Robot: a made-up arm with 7 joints. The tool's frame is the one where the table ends. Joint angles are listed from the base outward.
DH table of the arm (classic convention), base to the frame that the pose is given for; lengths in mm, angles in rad. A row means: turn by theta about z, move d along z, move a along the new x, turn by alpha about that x. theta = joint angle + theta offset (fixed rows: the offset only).
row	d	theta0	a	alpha
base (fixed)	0	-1.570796	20	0
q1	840	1.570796	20	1.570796
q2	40	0	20	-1.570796
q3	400	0	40	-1.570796
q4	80	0	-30	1.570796
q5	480	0	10	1.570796
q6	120	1.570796	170	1.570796
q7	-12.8	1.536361	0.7	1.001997
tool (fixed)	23.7	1.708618	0	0
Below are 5 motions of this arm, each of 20 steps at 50 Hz.
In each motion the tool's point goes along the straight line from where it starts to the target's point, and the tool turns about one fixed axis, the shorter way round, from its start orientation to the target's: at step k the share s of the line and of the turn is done. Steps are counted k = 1, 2, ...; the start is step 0. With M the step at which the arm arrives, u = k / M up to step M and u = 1 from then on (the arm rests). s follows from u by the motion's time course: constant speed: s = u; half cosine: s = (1 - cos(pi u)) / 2; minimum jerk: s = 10 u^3 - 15 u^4 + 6 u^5.
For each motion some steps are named. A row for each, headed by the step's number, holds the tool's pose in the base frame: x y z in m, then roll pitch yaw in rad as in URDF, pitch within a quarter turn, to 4 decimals.
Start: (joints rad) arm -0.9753 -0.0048 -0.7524 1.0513 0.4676 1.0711 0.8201
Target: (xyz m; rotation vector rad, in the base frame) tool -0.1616 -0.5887 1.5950 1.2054 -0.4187 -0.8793
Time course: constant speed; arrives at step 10
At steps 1, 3, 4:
1: -0.1879 -0.5422 1.6094 1.2158 0.0364 -0.9285
3: -0.1820 -0.5525 1.6062 1.2171 0.0645 -0.9222
4: -0.1791 -0.5577 1.6046 1.2178 0.0785 -0.9191

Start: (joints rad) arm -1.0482 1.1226 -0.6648 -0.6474 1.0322 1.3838 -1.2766
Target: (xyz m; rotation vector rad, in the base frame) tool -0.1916 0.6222 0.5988 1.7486 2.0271 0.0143
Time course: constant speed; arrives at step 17
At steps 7, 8, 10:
7: -0.2918 0.6748 0.7956 2.4977 -0.2088 1.7927
8: -0.2818 0.6696 0.7760 2.5336 -0.1563 1.7714
10: -0.2617 0.6590 0.7366 2.6014 -0.0492 1.7350

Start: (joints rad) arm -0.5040 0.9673 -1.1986 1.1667 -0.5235 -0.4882 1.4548
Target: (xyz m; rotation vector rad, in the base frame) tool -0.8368 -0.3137 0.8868 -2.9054 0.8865 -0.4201
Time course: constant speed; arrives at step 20
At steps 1, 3, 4, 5, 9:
1: -0.7009 -0.3681 1.3295 2.8965 0.4599 -0.5185
3: -0.7152 -0.3624 1.2829 2.9395 0.3852 -0.5148
4: -0.7224 -0.3595 1.2596 2.9604 0.3478 -0.5143
5: -0.7295 -0.3567 1.2363 2.9811 0.3104 -0.5146
9: -0.7581 -0.3452 1.1431 3.0620 0.1612 -0.5235

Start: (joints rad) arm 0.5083 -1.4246 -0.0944 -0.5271 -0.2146 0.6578 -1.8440
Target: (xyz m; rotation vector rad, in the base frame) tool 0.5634 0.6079 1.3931 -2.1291 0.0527 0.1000
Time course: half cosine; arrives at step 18
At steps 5, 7, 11, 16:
5: 0.6861 0.4159 1.3389 -2.1588 0.0185 -0.2048
7: 0.6636 0.4511 1.3488 -2.1548 0.0325 -0.1672
11: 0.6125 0.5310 1.3714 -2.1439 0.0638 -0.0813
16: 0.5679 0.6009 1.3911 -2.1321 0.0902 -0.0058

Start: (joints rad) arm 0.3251 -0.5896 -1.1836 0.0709 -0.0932 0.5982 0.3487
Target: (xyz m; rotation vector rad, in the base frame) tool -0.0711 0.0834 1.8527 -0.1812 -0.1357 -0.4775
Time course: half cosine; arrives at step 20
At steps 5, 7, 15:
5: 0.4538 0.1465 1.7453 -0.2171 0.2345 -0.6833
7: 0.3760 0.1372 1.7613 -0.2003 0.1753 -0.6486
15: 0.0190 0.0942 1.8343 -0.1502 -0.1018 -0.5024

